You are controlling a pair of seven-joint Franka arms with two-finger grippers.
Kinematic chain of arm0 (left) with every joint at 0, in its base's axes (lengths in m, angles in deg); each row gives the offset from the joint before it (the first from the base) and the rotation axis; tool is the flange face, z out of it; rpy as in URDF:
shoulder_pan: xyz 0 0 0.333 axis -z
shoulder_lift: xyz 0 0 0 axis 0.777 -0.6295 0
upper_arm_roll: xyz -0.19 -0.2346 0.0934 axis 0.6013 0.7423 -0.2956
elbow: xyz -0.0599 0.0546 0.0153 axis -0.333 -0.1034 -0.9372
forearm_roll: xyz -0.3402 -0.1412 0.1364 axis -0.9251 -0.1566 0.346
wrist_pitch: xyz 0 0 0 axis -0.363 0.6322 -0.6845
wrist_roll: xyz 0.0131 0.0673 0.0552 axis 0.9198 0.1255 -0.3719
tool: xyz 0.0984 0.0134 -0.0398 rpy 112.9 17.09 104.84
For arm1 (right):
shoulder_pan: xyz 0 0 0.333 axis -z
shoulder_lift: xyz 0 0 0 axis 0.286 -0.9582 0
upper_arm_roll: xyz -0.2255 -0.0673 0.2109 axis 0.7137 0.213 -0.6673
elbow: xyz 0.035 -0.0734 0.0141 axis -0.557 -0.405 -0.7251
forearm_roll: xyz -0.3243 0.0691 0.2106 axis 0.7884 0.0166 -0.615
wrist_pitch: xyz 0 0 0 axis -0.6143 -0.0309 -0.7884
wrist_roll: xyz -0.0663 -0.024 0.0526 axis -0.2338 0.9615 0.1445
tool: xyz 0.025 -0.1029 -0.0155 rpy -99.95 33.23 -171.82
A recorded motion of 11 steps. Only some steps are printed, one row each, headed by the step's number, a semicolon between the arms.
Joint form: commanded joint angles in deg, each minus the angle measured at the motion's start. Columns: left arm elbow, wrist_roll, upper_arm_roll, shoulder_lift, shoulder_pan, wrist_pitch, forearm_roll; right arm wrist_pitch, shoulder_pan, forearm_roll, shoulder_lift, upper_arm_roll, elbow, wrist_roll.
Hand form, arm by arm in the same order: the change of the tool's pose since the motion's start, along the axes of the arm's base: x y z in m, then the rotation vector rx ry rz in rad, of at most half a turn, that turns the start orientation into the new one. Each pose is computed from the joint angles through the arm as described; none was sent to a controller.
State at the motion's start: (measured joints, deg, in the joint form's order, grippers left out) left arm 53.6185 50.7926 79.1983 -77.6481 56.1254 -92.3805 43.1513; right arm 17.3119 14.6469 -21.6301 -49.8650 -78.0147 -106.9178 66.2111
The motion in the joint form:
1: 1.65 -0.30 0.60 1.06 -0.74 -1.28 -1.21; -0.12 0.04 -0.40 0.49 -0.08 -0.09 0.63
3: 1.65 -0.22 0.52 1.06 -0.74 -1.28 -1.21; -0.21 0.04 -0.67 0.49 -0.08 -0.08 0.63
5: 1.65 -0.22 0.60 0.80 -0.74 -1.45 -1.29; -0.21 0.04 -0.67 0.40 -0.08 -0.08 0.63
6: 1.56 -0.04 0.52 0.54 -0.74 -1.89 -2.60; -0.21 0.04 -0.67 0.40 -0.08 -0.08 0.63
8: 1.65 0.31 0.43 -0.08 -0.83 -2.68 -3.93; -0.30 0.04 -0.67 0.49 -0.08 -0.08 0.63
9: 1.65 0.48 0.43 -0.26 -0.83 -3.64 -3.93; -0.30 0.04 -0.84 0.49 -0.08 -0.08 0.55
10: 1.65 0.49 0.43 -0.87 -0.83 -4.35 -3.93; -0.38 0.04 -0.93 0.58 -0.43 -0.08 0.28
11: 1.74 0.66 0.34 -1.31 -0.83 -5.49 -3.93; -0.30 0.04 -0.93 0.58 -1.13 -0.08 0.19
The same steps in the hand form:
1: -0.0040 -0.0002 -0.0011 -0.0217 -0.0097 0.0118; -0.0025 0.0010 0.0039 0.0077 -0.0044 0.0109
3: -0.0039 0.0006 -0.0011 -0.0217 -0.0098 0.0118; -0.0027 0.0015 0.0038 0.0124 -0.0028 0.0104
5: -0.0027 -0.0004 -0.0034 -0.0231 -0.0081 0.0109; -0.0023 0.0015 0.0030 0.0123 -0.0012 0.0104
6: -0.0008 -0.0022 -0.0045 -0.0463 -0.0108 0.0133; -0.0023 0.0015 0.0030 0.0123 -0.0012 0.0104
8: 0.0030 -0.0029 -0.0102 -0.0698 -0.0105 0.0156; -0.0029 0.0015 0.0037 0.0123 -0.0012 0.0104
9: 0.0056 -0.0030 -0.0108 -0.0712 -0.0242 0.0141; -0.0029 0.0018 0.0037 0.0151 -0.0011 0.0087
10: 0.0093 -0.0031 -0.0160 -0.0713 -0.0259 0.0153; -0.0036 0.0053 0.0045 0.0165 -0.0011 0.0100
11: 0.0130 -0.0024 -0.0197 -0.0721 -0.0368 0.0158; -0.0040 0.0121 0.0046 0.0167 -0.0024 0.0206

